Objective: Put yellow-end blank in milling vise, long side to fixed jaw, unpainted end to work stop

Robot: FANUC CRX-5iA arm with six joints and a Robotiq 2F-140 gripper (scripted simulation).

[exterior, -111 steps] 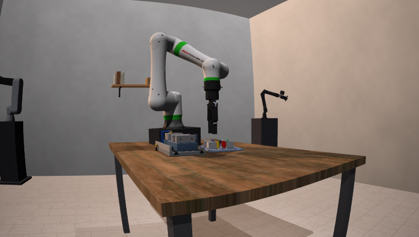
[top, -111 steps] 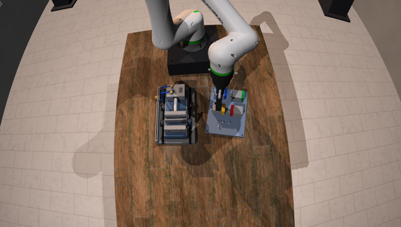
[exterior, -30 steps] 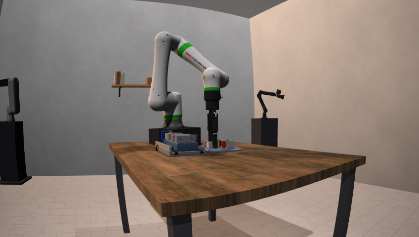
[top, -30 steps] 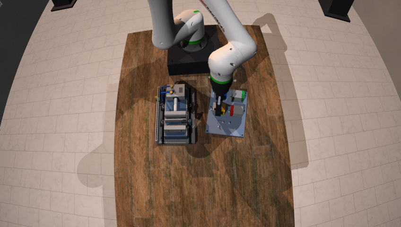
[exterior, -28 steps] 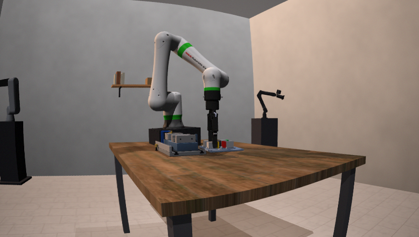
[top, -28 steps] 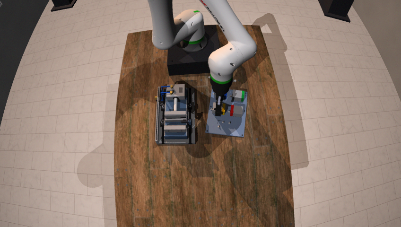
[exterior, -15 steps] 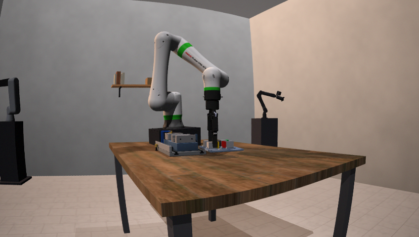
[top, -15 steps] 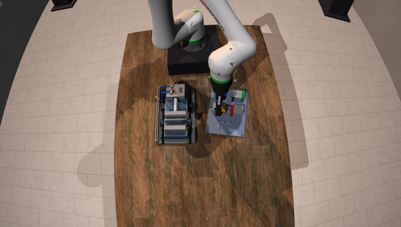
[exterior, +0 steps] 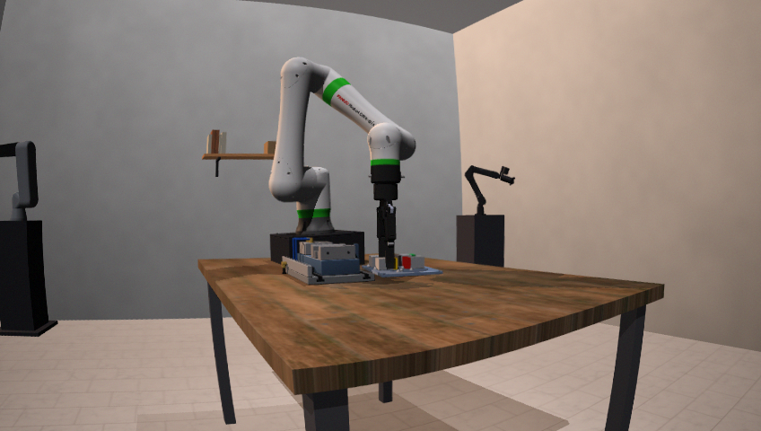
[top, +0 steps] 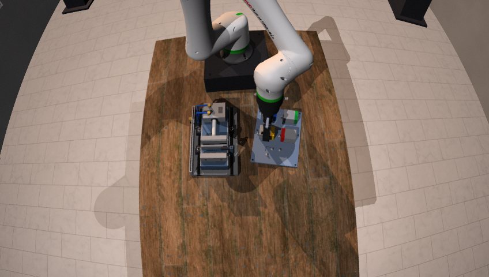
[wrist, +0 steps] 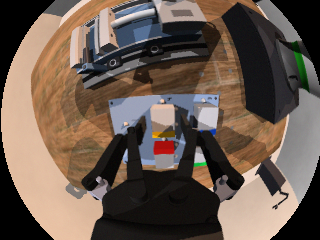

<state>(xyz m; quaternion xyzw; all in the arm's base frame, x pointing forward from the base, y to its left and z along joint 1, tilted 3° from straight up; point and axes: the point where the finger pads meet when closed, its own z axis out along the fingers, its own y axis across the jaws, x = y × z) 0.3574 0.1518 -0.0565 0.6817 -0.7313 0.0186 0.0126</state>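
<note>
The yellow-ended blank lies 30 mm below my hand. The rest, counted from my hand: red-ended blank: 90 mm to the left, 30 mm below, 10 mm ahead; then blue-ended blank: 90 mm behind, 30 mm below, 10 mm to the left; then blue-grey plate: 60 mm below, 50 mm to the left.
</note>
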